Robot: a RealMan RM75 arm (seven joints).
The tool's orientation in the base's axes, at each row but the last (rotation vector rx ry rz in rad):
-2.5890 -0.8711 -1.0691
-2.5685 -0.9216 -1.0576
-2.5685 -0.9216 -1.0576
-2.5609 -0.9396 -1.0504
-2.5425 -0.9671 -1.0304
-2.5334 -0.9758 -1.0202
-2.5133 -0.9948 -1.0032
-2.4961 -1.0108 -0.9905
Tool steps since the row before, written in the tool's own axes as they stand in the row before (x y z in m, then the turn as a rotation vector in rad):
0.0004 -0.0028 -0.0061 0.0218 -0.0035 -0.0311
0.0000 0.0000 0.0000 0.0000 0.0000 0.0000
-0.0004 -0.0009 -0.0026 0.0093 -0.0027 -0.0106
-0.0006 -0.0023 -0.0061 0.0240 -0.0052 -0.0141
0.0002 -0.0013 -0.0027 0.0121 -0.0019 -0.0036
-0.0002 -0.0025 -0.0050 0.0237 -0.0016 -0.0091
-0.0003 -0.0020 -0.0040 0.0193 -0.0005 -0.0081
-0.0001 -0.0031 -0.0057 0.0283 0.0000 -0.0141
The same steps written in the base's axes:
-0.0049 0.0000 0.0046 -0.0077 0.0001 0.0374
0.0000 0.0000 0.0000 0.0000 0.0000 0.0000
-0.0022 -0.0006 0.0016 -0.0025 0.0021 0.0140
-0.0052 -0.0011 0.0039 0.0019 0.0096 0.0266
-0.0022 -0.0001 0.0021 0.0033 0.0058 0.0109
-0.0044 -0.0004 0.0034 0.0068 0.0089 0.0228
-0.0036 -0.0005 0.0027 0.0057 0.0064 0.0191
-0.0050 -0.0005 0.0041 0.0078 0.0077 0.0296

